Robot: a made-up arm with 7 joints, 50 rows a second.
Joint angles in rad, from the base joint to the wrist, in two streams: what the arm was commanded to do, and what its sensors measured. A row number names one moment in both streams.
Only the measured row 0 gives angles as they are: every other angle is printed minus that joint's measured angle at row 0.
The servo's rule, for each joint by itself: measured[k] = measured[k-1] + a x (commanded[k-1-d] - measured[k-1]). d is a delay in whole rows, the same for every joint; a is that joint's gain. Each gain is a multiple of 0.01, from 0.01 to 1. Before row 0 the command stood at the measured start. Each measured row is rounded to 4 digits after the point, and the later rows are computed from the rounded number. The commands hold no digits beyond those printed.
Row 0, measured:
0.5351, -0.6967, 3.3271, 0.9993, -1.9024, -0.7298, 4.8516
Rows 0 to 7, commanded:
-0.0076, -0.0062, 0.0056, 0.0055, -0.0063, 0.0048, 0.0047
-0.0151, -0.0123, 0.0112, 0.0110, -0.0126, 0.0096, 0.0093
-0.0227, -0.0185, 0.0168, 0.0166, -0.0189, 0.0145, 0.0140
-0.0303, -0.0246, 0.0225, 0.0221, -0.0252, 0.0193, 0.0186
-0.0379, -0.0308, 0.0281, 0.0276, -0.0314, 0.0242, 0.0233
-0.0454, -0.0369, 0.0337, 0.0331, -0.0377, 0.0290, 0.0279
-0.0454, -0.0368, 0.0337, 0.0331, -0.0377, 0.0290, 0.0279
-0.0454, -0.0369, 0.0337, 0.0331, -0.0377, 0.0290, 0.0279
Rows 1 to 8, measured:
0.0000, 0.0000, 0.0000, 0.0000, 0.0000, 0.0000, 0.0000
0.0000, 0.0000, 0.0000, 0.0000, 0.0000, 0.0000, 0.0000
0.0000, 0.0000, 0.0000, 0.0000, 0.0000, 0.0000, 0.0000
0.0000, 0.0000, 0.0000, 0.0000, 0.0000, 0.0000, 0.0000
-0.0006, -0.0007, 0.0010, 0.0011, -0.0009, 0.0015, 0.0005
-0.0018, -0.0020, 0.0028, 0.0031, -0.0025, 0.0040, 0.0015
-0.0035, -0.0038, 0.0053, 0.0058, -0.0048, 0.0073, 0.0029
-0.0056, -0.0061, 0.0084, 0.0091, -0.0077, 0.0110, 0.0046
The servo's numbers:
d 4
a 0.08 0.11 0.18 0.20 0.14 0.31 0.11

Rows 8 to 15, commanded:
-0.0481, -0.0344, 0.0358, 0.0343, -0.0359, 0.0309, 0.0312
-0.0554, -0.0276, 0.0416, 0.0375, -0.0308, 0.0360, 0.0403
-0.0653, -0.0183, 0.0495, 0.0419, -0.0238, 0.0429, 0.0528
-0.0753, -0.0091, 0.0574, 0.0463, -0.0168, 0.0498, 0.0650
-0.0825, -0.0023, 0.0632, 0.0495, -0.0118, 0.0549, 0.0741
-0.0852, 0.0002, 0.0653, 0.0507, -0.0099, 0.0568, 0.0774
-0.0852, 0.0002, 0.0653, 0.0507, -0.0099, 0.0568, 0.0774
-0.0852, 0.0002, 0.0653, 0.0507, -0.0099, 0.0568, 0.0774
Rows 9 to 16, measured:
-0.0082, -0.0088, 0.0119, 0.0128, -0.0110, 0.0151, 0.0067
-0.0112, -0.0119, 0.0158, 0.0169, -0.0147, 0.0194, 0.0090
-0.0139, -0.0146, 0.0190, 0.0201, -0.0179, 0.0224, 0.0111
-0.0164, -0.0171, 0.0216, 0.0227, -0.0207, 0.0244, 0.0129
-0.0189, -0.0190, 0.0242, 0.0250, -0.0228, 0.0264, 0.0149
-0.0218, -0.0199, 0.0273, 0.0275, -0.0239, 0.0294, 0.0177
-0.0253, -0.0197, 0.0313, 0.0304, -0.0239, 0.0336, 0.0216
-0.0293, -0.0185, 0.0360, 0.0336, -0.0229, 0.0386, 0.0264

